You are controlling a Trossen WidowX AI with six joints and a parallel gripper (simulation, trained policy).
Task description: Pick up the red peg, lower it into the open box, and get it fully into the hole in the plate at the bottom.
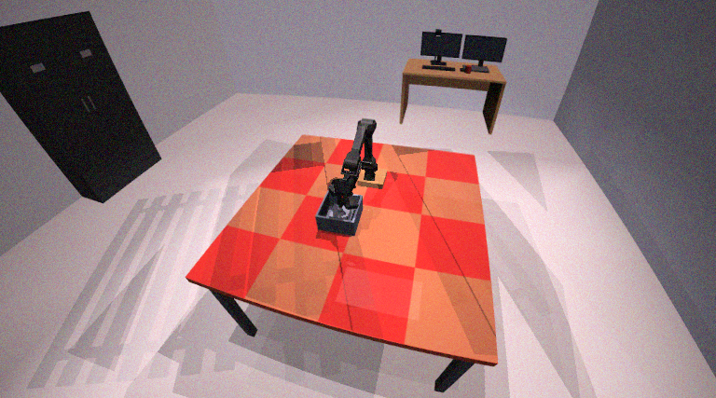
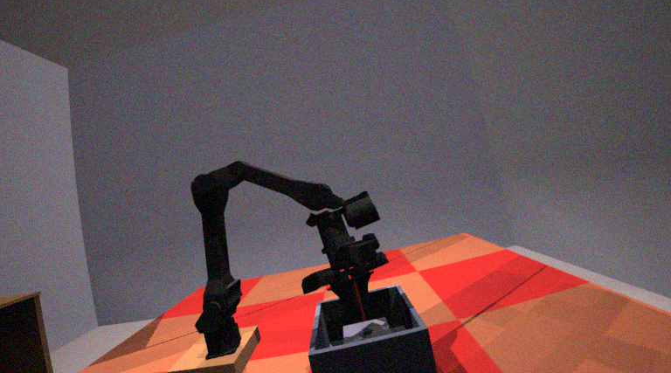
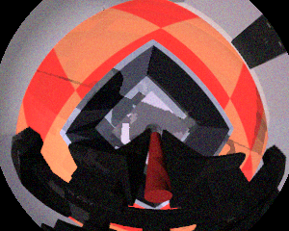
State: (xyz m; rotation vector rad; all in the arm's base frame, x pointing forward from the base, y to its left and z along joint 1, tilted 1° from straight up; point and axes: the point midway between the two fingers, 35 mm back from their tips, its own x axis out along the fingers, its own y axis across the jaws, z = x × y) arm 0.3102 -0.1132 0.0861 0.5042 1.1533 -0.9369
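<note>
The red peg is 10 mm behind my gripper tip, 10 mm to the left of it and 30 mm above it. Also, from my gripper tip: pale plate: 50 mm below; then dark box: 70 mm below.
</note>
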